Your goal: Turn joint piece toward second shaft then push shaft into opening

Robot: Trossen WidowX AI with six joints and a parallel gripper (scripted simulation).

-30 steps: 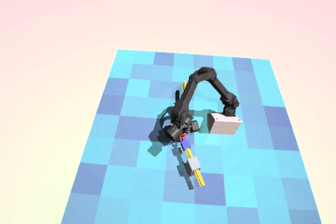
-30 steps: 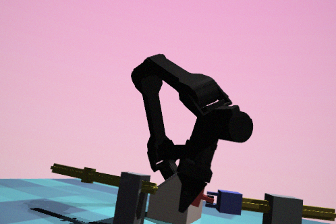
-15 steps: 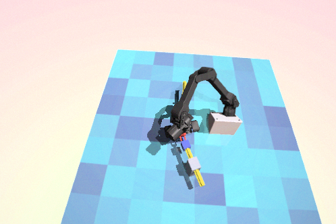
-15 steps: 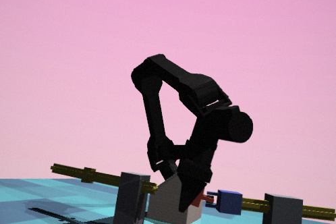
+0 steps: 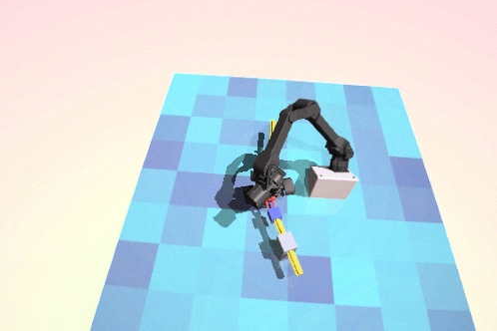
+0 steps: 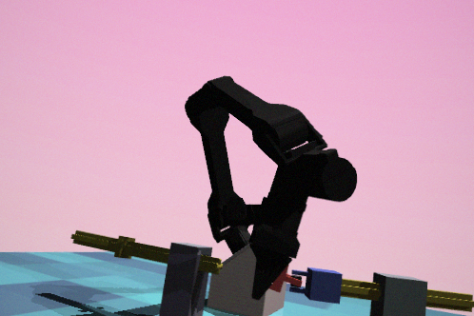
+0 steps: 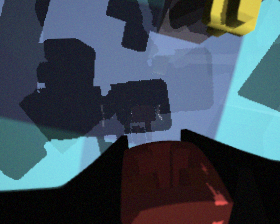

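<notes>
Now: gripper tip 4 cm below the red joint piece and 2 cm to the right of it.
</notes>
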